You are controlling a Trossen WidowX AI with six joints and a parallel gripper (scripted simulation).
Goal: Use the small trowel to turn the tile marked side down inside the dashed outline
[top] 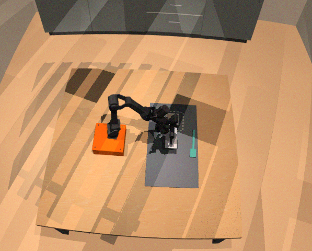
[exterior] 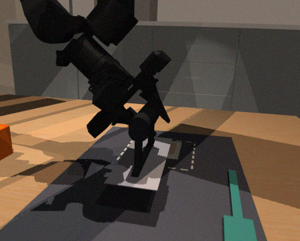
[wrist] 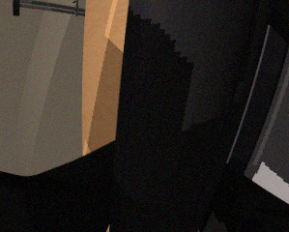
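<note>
Right now the grey mat is 1 cm behind my gripper tip, 6 cm to the right of it and 11 cm below it. Also, from my gripper tip: teal flat tool: 13 cm ahead, 7 cm to the right, 9 cm below; then tile: 3 cm behind, 13 cm to the left, 9 cm below.
</note>
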